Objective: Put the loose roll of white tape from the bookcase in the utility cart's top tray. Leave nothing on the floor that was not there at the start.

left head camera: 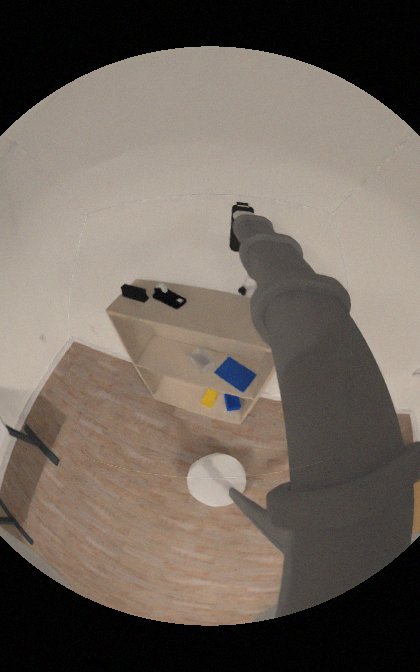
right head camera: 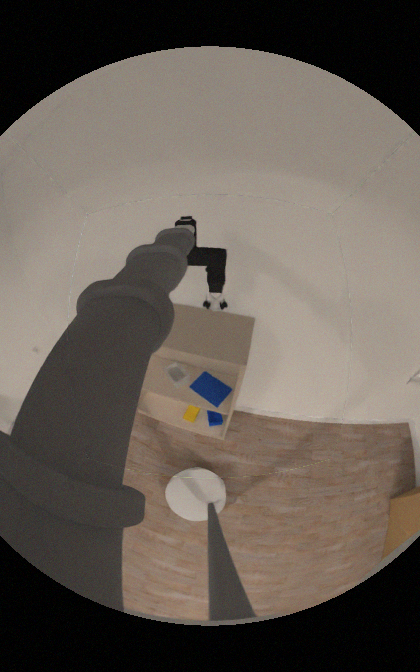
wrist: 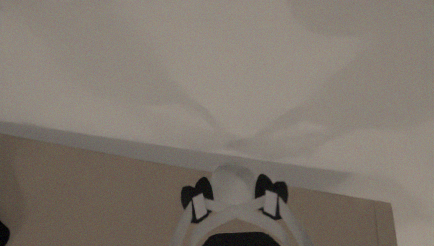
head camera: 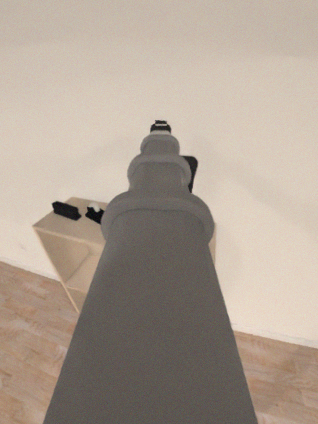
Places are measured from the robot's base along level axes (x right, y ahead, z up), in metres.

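Pixels of known places: gripper, fingertip midpoint: (wrist: 233, 190).
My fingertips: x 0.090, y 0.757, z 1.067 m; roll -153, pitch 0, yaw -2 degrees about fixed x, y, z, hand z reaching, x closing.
For each thing: its top centre in the pictures, then the offset to it from my fingertips.
- white tape at its top centre: (wrist: 233, 181) dz +0.035, dx +0.000, dy -0.001 m
- black block at its top centre: (head camera: 64, 205) dz +0.019, dx -0.534, dy +0.009 m
- black dispenser at its top centre: (head camera: 99, 206) dz +0.035, dx -0.358, dy -0.012 m
The roll of white tape (right head camera: 215, 303) (wrist: 233, 183) is between the two dark fingertips of my gripper (right head camera: 215, 304) (wrist: 233, 190), which is shut on it. The gripper hangs above the back right part of the bookcase (left head camera: 210, 317) (right head camera: 212, 332) (wrist: 110, 190), near the wall. In the left head view part of the fingers and roll shows beside the arm; in the head camera view the arm hides them. The utility cart does not show in these views.
A black block (head camera: 66, 210) (left head camera: 134, 292) and a black dispenser (head camera: 95, 215) (left head camera: 170, 298) stand on the bookcase top's left. Its shelves hold a grey tray (left head camera: 201, 360) and blue and yellow things. A round white top (left head camera: 216, 479) (right head camera: 195, 494) is in front; a tan box (right head camera: 404, 520) is at right.
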